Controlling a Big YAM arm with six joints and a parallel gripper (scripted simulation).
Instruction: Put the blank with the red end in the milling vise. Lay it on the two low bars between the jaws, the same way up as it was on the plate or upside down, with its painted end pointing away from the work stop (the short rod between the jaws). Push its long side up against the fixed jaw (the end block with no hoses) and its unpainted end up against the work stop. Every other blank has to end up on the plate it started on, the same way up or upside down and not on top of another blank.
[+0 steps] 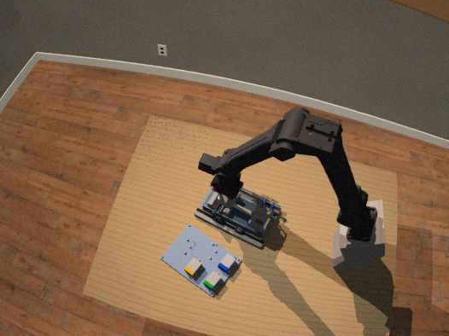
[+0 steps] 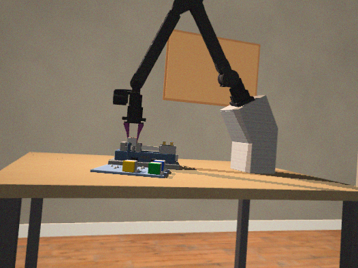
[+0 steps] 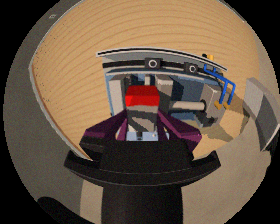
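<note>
Now: hand 2 cm above the red-ended blank. The rest, counted from my hand: blue-ended blank 22 cm to the left, 12 cm behind, 9 cm below; then milling vise 8 cm below, 6 cm behind, 1 cm to the left; then grey block with hoses 16 cm behind, 4 cm below, 2 cm to the left.
</note>
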